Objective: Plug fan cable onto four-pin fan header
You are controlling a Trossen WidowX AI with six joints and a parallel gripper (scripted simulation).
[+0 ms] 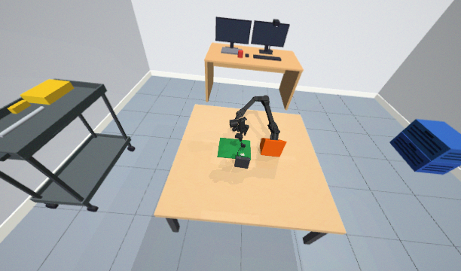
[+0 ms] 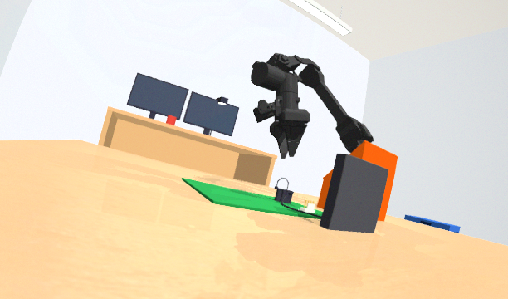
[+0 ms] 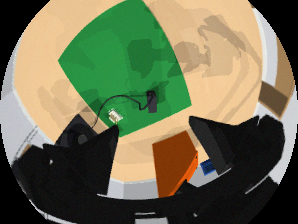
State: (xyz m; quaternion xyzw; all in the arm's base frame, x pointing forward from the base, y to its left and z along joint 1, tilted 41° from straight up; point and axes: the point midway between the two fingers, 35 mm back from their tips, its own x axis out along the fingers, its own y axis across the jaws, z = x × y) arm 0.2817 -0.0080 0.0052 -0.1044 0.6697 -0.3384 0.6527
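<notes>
Right now the black plug is 2 cm behind my gripper tip and 9 cm below it. The rest, counted from my gripper tip: green board (6 cm ahead, 4 cm to the left, 12 cm below); black fan (2 cm behind, 22 cm to the left, 5 cm below); white four-pin header (2 cm behind, 10 cm to the left, 11 cm below).
</notes>
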